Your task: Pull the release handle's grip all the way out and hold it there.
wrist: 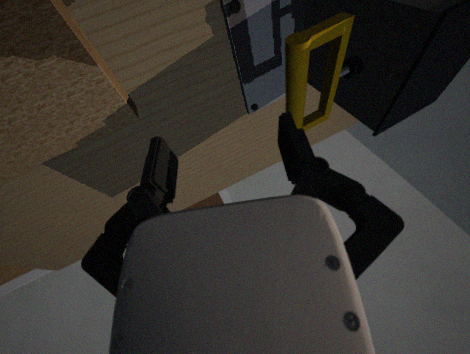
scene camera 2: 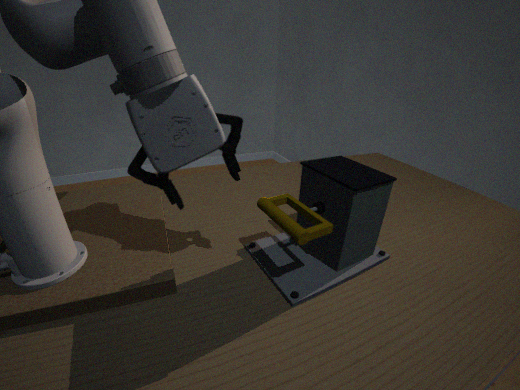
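Note:
The release handle's yellow grip (scene camera 2: 280, 218) (wrist: 296, 80), a rectangular loop with a thick front bar, stands out from the side of a dark box (scene camera 2: 345, 215) (wrist: 385, 60) on short grey rods. My gripper (scene camera 2: 210, 193) (wrist: 223, 138) is open wide and empty, tilted, to the left of and above the grip in the scene view. In the wrist view its right finger overlaps the near end of the yellow bar; whether they touch I cannot tell. The grip is not between the fingers.
The box stands on a grey base plate (scene camera 2: 325, 285) (wrist: 270, 92) with dark bolts at its corners. The plate lies on the wooden table (scene camera 2: 425, 320). A raised wooden board (scene camera 2: 115, 270) under the arm's base ends left of the plate. Walls stand behind the table.

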